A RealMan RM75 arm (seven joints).
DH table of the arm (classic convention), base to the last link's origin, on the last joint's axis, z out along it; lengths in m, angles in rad. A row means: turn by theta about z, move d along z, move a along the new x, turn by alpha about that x. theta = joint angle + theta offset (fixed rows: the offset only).
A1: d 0.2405  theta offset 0  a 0  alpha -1.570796
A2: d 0  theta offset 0  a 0  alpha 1.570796
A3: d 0.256  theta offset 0  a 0  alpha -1.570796
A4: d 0  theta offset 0  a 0  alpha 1.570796
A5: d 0.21  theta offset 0  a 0  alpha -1.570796
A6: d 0  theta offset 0  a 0  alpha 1.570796
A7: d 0.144  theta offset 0  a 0  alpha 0
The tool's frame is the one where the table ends.
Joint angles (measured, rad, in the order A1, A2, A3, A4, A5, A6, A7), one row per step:
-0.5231, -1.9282, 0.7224, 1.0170, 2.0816, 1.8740, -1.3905
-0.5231, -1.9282, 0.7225, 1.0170, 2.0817, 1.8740, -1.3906
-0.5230, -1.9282, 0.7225, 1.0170, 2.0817, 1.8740, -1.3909
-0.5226, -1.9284, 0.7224, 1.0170, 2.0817, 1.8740, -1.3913
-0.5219, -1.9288, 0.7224, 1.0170, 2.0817, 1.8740, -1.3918
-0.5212, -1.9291, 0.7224, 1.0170, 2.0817, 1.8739, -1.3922
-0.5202, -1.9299, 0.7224, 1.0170, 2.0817, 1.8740, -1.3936
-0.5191, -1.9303, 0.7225, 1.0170, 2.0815, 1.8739, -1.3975
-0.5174, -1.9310, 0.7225, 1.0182, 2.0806, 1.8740, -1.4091
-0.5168, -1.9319, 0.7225, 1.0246, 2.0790, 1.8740, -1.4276
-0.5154, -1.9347, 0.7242, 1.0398, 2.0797, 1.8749, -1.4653
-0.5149, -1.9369, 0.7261, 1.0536, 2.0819, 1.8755, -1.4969
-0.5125, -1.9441, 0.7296, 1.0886, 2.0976, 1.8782, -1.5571
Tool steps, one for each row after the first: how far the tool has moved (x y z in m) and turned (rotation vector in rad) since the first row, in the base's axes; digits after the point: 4 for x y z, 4 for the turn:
0.0000, 0.0000, 0.0000, -0.0001, 0.0001, 0.0001
0.0000, 0.0000, 0.0000, -0.0002, 0.0000, 0.0005
-0.0002, -0.0001, -0.0001, -0.0003, -0.0003, 0.0013
-0.0003, -0.0003, -0.0002, -0.0006, -0.0007, 0.0025
-0.0005, -0.0005, -0.0003, -0.0008, -0.0010, 0.0036
-0.0008, -0.0008, -0.0006, -0.0016, -0.0020, 0.0059
-0.0010, -0.0011, -0.0008, -0.0026, -0.0033, 0.0106
-0.0013, -0.0015, -0.0009, -0.0048, -0.0064, 0.0222
-0.0005, -0.0013, -0.0002, -0.0053, -0.0090, 0.0357
0.0010, -0.0013, 0.0005, -0.0091, -0.0100, 0.0630
0.0023, -0.0011, 0.0012, -0.0120, -0.0087, 0.0851
0.0044, -0.0014, 0.0022, -0.0176, 0.0050, 0.1282

